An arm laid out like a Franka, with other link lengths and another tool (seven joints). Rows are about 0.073 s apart.
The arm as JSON. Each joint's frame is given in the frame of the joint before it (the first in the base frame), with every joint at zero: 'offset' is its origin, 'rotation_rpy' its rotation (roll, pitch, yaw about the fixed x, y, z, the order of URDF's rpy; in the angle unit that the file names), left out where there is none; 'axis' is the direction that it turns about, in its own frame. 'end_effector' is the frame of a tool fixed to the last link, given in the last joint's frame.
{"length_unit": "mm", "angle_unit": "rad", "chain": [
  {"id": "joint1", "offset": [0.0, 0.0, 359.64], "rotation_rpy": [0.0, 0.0, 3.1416], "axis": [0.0, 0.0, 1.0]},
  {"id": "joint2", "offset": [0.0, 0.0, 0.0], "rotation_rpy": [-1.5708, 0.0, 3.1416], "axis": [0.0, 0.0, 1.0]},
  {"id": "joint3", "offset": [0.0, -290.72, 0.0], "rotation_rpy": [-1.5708, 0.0, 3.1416], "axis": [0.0, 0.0, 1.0]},
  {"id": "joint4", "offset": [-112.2, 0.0, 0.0], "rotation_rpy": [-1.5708, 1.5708, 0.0], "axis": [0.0, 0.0, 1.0]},
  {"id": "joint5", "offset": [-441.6, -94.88, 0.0], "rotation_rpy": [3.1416, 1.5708, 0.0], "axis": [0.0, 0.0, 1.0]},
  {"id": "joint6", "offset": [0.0, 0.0, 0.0], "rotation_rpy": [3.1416, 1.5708, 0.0], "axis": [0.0, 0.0, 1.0]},
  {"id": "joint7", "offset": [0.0, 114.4, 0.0], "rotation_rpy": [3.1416, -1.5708, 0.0], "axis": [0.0, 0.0, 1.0]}
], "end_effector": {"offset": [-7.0, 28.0, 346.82], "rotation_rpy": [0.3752, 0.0, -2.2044]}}
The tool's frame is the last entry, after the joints.
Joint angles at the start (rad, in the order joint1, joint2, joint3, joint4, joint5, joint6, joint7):
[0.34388, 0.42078, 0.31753, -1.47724, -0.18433, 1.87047, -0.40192]
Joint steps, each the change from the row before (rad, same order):
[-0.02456, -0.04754, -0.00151, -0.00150, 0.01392, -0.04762, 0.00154]
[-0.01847, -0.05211, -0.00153, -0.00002, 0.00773, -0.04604, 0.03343]
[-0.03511, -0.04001, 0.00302, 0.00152, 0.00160, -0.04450, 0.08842]
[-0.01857, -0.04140, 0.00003, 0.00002, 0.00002, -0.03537, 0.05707]
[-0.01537, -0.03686, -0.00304, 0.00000, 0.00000, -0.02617, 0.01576]
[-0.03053, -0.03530, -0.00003, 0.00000, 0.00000, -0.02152, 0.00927]
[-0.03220, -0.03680, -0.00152, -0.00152, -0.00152, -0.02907, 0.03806]
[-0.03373, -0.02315, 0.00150, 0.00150, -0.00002, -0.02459, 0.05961]
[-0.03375, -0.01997, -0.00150, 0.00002, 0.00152, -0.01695, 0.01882]
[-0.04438, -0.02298, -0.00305, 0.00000, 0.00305, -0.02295, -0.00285]
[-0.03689, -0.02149, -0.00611, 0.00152, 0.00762, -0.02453, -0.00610]
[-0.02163, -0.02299, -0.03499, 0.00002, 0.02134, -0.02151, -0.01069]
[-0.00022, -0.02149, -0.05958, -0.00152, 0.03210, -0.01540, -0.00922]
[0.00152, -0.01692, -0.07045, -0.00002, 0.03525, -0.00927, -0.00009]
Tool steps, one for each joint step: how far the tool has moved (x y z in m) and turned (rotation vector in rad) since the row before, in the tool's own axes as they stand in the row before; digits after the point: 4 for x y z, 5 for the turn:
[-0.0226, -0.0118, -0.0259, 0.00359, 0.00715, 0.03302]
[-0.0192, -0.0144, -0.0291, -0.00674, 0.01420, 0.05671]
[-0.0271, -0.0085, -0.0223, -0.00016, 0.03363, 0.11977]
[-0.0183, -0.0092, -0.0229, -0.01011, 0.02064, 0.07654]
[-0.0173, -0.0052, -0.0213, -0.01323, 0.00912, 0.03644]
[-0.0234, 0.0010, -0.0218, -0.01405, 0.01329, 0.04104]
[-0.0268, 0.0001, -0.0202, -0.00962, 0.01833, 0.07344]
[-0.0227, 0.0032, -0.0135, -0.00186, 0.02620, 0.09123]
[-0.0222, 0.0080, -0.0123, -0.00221, 0.01534, 0.05432]
[-0.0296, 0.0119, -0.0140, 0.00131, 0.00871, 0.04703]
[-0.0264, 0.0085, -0.0126, 0.00591, 0.00843, 0.03881]
[-0.0289, 0.0109, -0.0126, 0.01457, 0.02033, 0.04259]
[-0.0258, 0.0105, -0.0116, 0.02078, 0.03237, 0.04102]
[-0.0264, 0.0151, -0.0124, 0.02187, 0.04566, 0.05407]

